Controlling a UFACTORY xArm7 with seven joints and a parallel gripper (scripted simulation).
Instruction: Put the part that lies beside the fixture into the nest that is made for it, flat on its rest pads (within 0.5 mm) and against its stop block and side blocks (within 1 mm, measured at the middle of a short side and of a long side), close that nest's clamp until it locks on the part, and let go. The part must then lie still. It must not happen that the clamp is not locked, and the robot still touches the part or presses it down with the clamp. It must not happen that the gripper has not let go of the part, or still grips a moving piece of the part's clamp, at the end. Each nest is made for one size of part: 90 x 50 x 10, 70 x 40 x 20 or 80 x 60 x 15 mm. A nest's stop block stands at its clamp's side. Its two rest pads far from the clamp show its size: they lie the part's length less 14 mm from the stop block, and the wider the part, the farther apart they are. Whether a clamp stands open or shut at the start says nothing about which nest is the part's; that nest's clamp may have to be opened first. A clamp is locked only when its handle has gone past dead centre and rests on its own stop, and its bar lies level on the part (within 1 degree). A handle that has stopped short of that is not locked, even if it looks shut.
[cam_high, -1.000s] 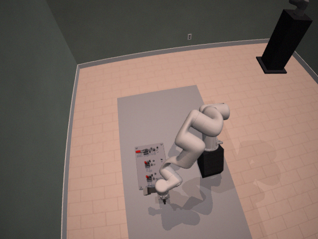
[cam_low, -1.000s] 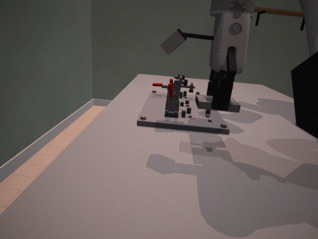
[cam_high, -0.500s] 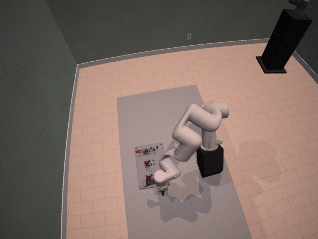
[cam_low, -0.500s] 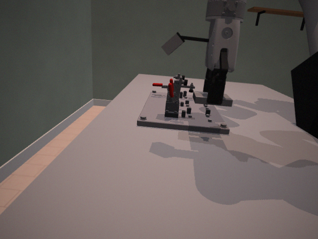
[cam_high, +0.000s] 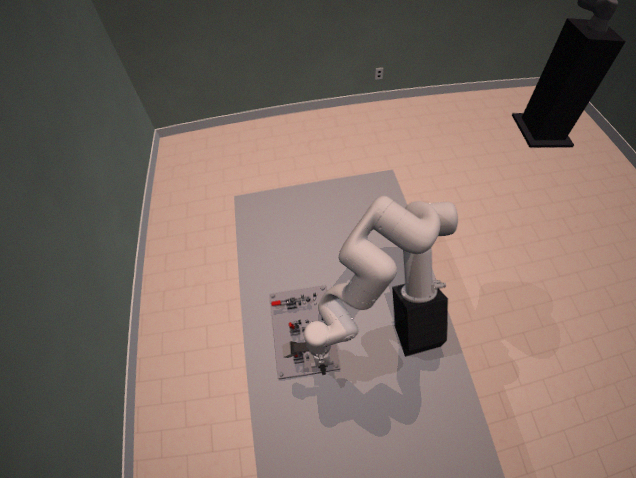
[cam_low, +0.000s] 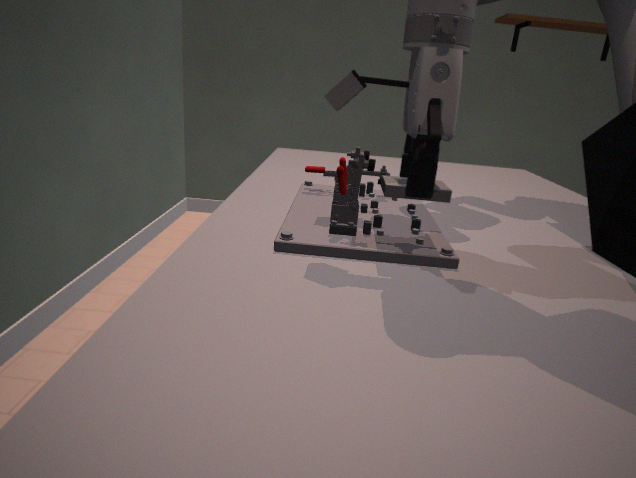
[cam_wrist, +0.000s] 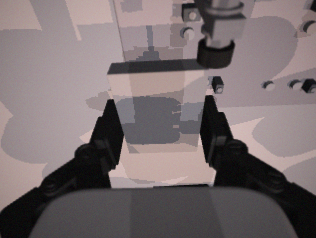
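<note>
Now: the fixture plate 7 cm ahead of my hand, 13 cm to the right of it and 10 cm below it. From my hand the other things lie so: grey part (1 cm below).
</note>
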